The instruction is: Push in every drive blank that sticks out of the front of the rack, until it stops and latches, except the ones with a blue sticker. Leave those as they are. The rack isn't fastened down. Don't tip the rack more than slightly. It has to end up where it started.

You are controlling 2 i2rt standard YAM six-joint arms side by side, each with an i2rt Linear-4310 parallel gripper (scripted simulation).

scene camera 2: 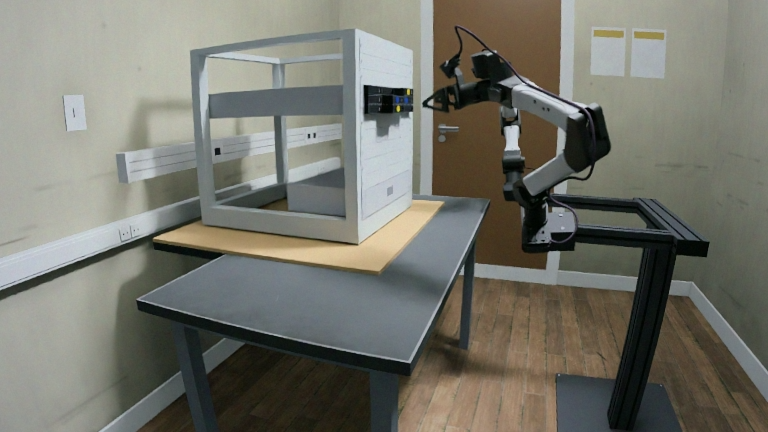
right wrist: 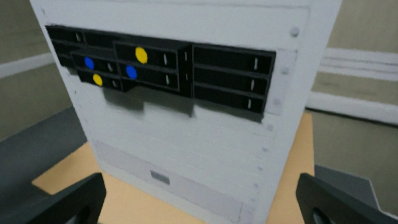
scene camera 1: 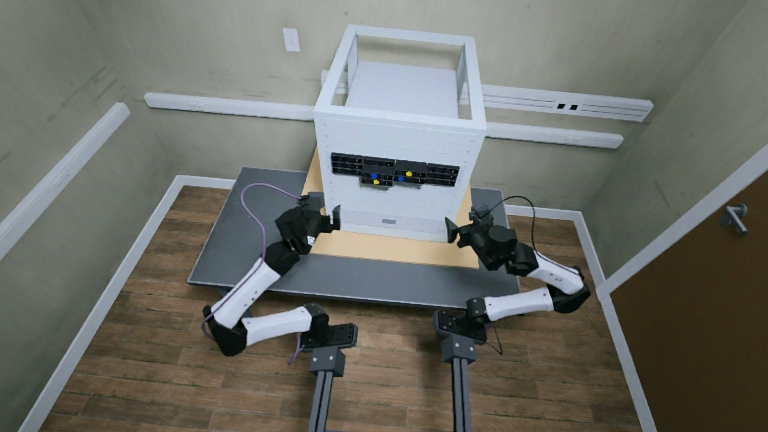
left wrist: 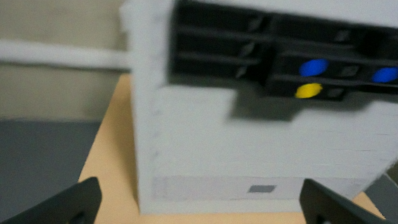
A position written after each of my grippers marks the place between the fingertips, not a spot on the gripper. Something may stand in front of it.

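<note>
My left gripper (scene camera 2: pixel 429 101) is in my sight, and that gripper can be found at (scene camera 1: pixel 327 203) and (left wrist: pixel 200 187) too. I also see my right gripper (scene camera 1: pixel 458 213), the same gripper being visible at (right wrist: pixel 200 182). There is a white rack (scene camera 2: pixel 377 186), and I find the white rack again at (scene camera 1: pixel 406 210), (left wrist: pixel 197 145) and (right wrist: pixel 187 154). A tan board (scene camera 2: pixel 376 252) is visible to me as well.
</note>
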